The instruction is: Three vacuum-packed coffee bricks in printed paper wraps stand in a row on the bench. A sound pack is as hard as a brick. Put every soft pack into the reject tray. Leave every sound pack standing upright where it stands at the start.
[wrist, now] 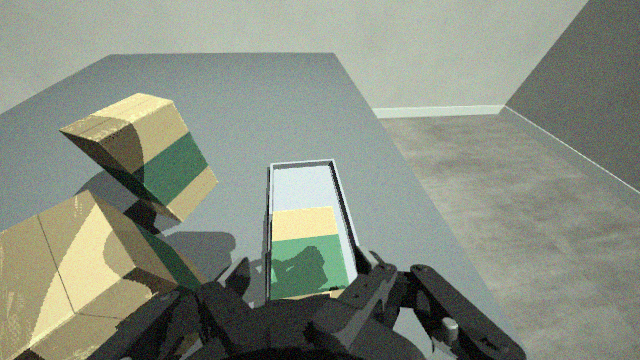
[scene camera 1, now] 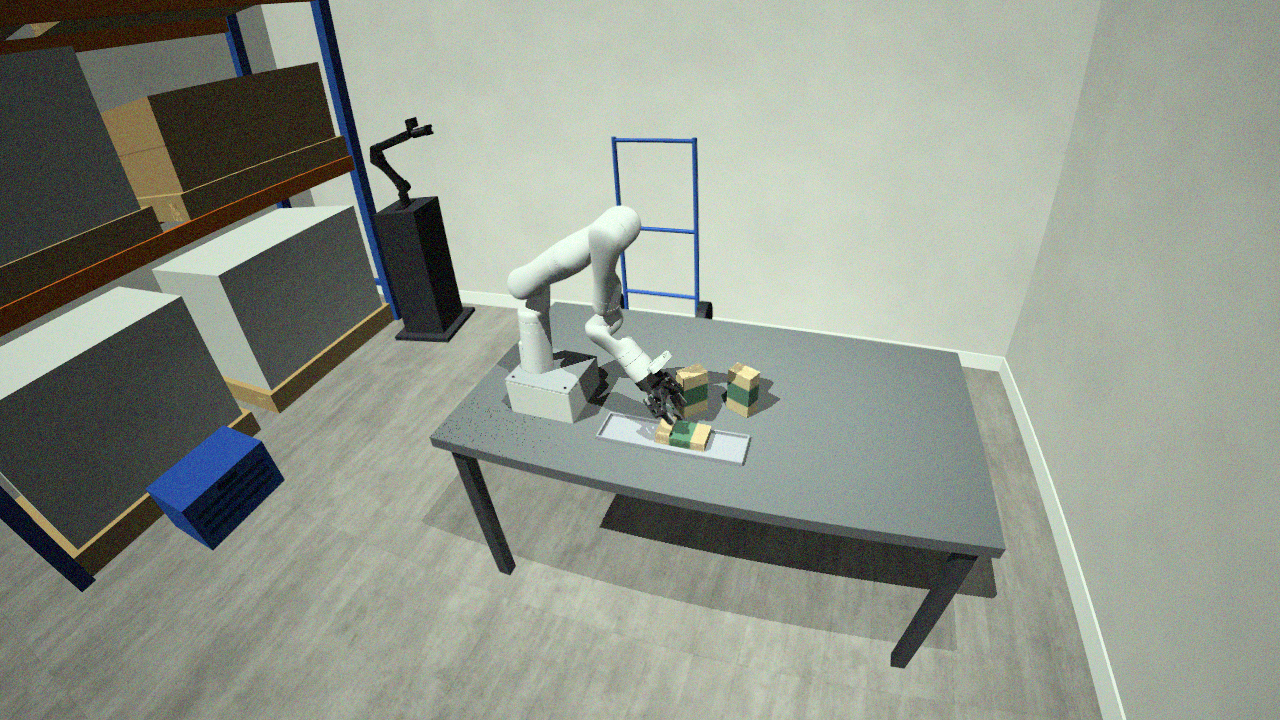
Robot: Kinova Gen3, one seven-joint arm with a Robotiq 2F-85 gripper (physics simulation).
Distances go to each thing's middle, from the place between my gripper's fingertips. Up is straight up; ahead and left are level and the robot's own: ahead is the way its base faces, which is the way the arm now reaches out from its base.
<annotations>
The reject tray (scene camera 1: 721, 446) is 100 mm below my hand, 20 mm behind it and 10 mm to the right of it.
</annotations>
